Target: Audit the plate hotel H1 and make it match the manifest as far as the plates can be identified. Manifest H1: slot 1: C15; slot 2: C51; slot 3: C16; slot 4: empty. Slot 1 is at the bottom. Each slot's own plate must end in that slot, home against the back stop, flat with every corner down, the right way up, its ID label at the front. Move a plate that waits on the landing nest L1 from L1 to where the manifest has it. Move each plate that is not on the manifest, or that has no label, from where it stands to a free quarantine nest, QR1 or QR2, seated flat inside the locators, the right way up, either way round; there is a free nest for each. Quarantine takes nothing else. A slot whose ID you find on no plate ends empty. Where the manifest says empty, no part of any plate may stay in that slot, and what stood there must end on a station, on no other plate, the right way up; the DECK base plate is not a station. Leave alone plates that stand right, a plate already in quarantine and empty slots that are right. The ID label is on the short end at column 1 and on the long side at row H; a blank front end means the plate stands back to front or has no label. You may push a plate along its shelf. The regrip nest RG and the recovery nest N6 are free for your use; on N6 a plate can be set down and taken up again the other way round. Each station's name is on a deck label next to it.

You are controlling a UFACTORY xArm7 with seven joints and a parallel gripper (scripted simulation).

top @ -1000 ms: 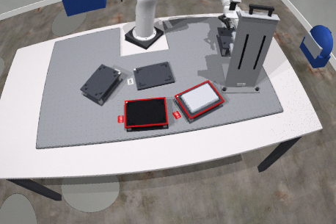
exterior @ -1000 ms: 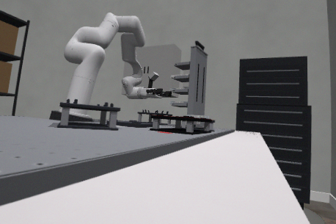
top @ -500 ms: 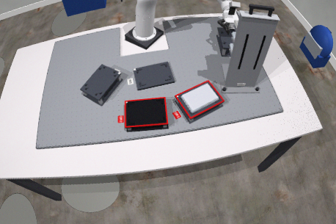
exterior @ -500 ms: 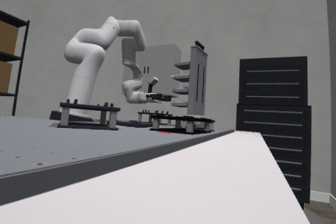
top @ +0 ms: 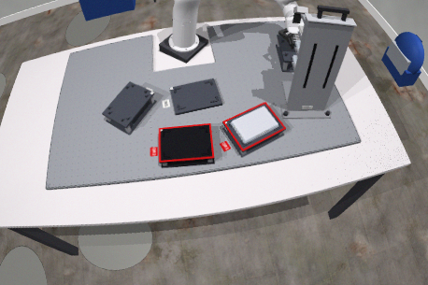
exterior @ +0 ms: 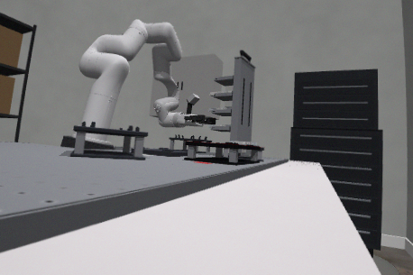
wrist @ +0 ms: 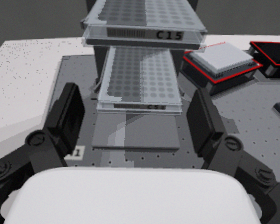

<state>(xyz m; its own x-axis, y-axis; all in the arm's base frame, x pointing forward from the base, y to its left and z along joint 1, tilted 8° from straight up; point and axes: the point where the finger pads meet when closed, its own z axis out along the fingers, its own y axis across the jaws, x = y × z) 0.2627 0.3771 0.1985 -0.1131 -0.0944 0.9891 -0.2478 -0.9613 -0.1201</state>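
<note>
My gripper is now 11 cm below the plate labelled C16, 9 cm short of it and 3 cm to the left of it. Also, from my hand: RG label: 19 cm behind, 15 cm below, 4 cm to the left; then H1 label: 15 cm below, 8 cm to the left, 6 cm ahead; then white plate: 26 cm to the right, 21 cm ahead, 10 cm below.
</note>
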